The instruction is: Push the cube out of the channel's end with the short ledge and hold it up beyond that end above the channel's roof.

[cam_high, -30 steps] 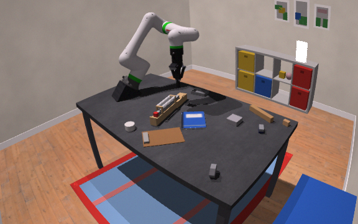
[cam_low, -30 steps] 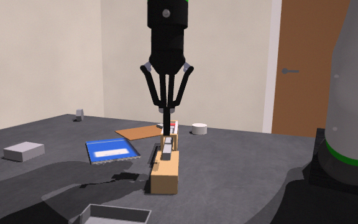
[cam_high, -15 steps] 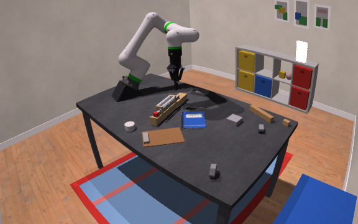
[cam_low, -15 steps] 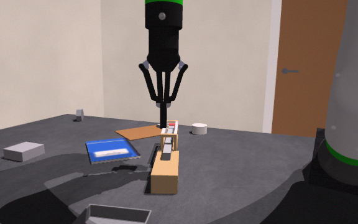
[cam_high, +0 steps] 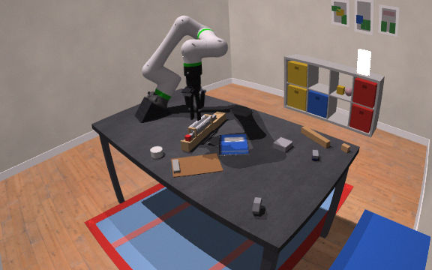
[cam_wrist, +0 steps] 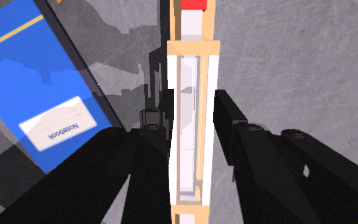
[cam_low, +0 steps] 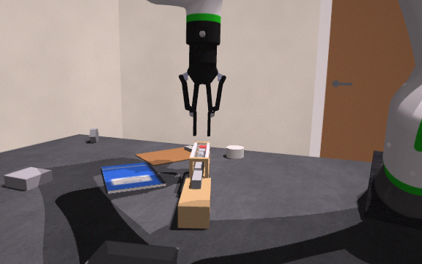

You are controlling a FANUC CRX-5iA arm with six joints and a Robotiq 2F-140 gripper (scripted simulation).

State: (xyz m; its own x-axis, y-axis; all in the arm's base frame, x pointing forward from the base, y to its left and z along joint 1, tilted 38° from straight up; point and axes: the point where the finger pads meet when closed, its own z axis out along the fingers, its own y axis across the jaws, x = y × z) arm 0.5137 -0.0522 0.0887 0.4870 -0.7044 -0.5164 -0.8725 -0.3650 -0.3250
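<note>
My hand is 4 cm short of the red cube, 8 cm to the left of it and 10 cm above it. The rest, counted from my hand: wooden channel 2 cm behind, 4 cm to the left, 10 cm below; then tray 15 cm behind, 42 cm to the left, 15 cm below; then pale grey stick 7 cm behind, 13 cm to the left, 10 cm below.
</note>
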